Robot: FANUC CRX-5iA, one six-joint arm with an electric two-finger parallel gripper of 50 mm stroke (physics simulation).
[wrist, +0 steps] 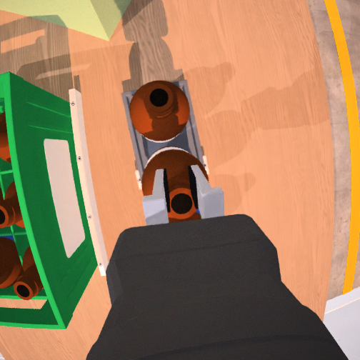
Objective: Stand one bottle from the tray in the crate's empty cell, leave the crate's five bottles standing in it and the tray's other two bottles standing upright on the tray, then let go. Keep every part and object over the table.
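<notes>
My gripper [178, 179] is shut on the neck of a brown bottle [175, 161]. This bottle is upright and looks larger than the bottle behind it, raised above the grey tray [195, 117]. Another brown bottle [159, 122] stands upright at the tray's far end. The near end of the tray is hidden by the held bottle and gripper, so a third bottle there cannot be made out. The green crate [30, 150] is at the left, partly out of view, with several brown bottles in it, one of them [23, 289] at the near corner. Its empty cell cannot be made out.
A white rail [85, 185] with screws runs along the crate's right side, between crate and tray. A pale green block [95, 17] is at the top left. The wooden table [280, 165] ends at the right, with a yellow floor line [352, 150] beyond. A pale surface [345, 320] shows at the lower right.
</notes>
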